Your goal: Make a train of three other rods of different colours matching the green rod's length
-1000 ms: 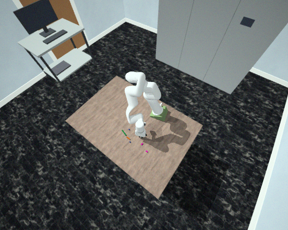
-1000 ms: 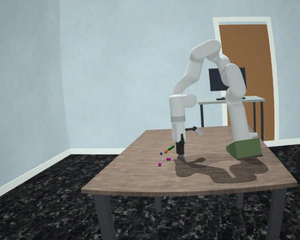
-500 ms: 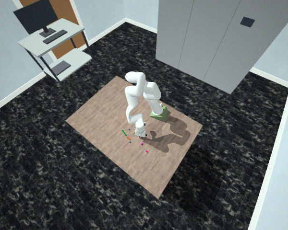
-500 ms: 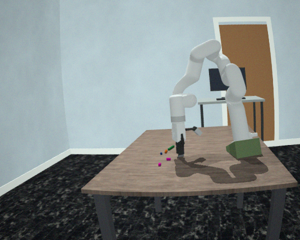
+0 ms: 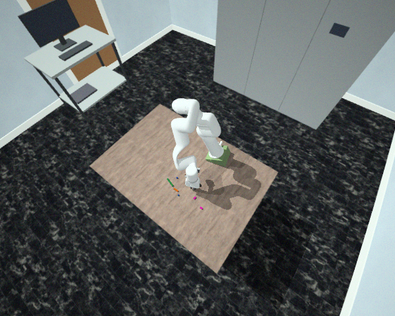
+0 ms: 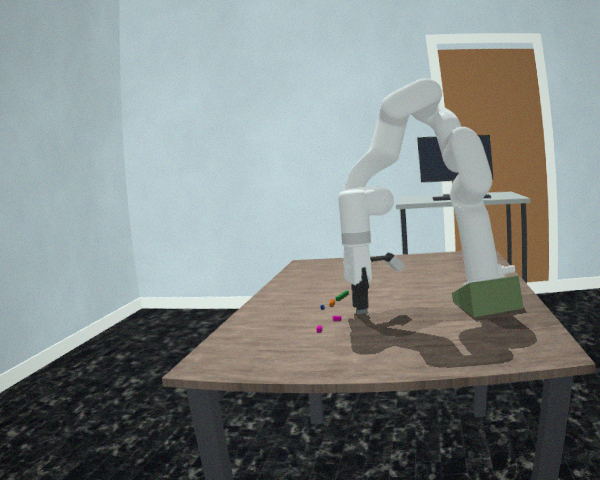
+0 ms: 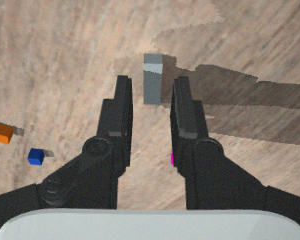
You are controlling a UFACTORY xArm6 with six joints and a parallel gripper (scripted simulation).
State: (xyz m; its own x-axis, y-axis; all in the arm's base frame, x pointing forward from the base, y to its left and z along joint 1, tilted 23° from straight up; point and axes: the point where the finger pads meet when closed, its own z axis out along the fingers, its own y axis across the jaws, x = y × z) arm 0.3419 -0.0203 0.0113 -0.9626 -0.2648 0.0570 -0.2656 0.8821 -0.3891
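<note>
My gripper is now 30 mm above the grey rod. Also, from my hand: green rod (50 mm ahead, 180 mm to the right, 30 mm below); then orange rod (80 mm ahead, 110 mm to the right, 30 mm below).
</note>
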